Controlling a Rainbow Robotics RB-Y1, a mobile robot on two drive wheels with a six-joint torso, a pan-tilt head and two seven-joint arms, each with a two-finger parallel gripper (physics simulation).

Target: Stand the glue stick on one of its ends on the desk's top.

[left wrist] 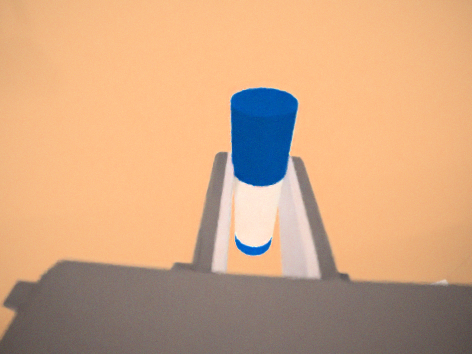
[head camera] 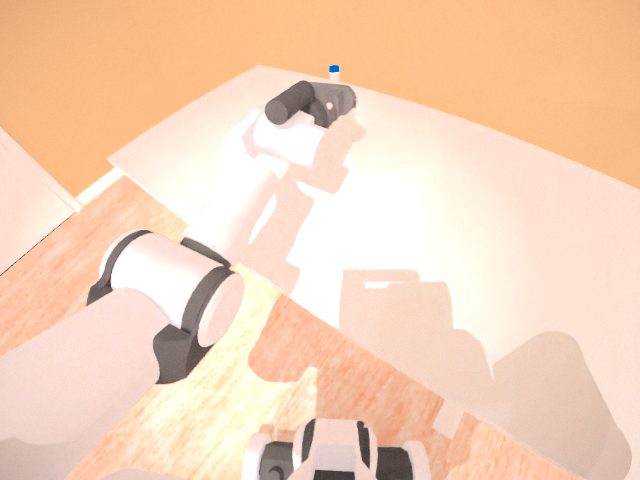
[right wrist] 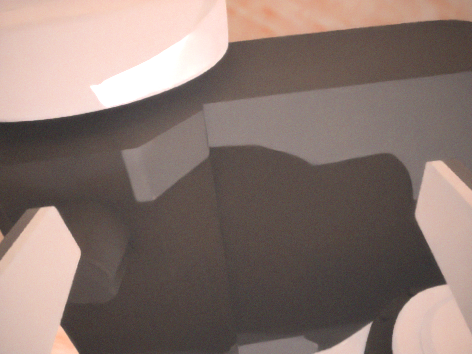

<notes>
In view: my left gripper (head camera: 336, 88), my right gripper (right wrist: 238, 210), a glue stick (left wrist: 263, 119) and a white desk (head camera: 492, 271).
My left gripper is seen too in the left wrist view (left wrist: 257, 168). The right wrist view does not show the glue stick: it is out of frame.
</notes>
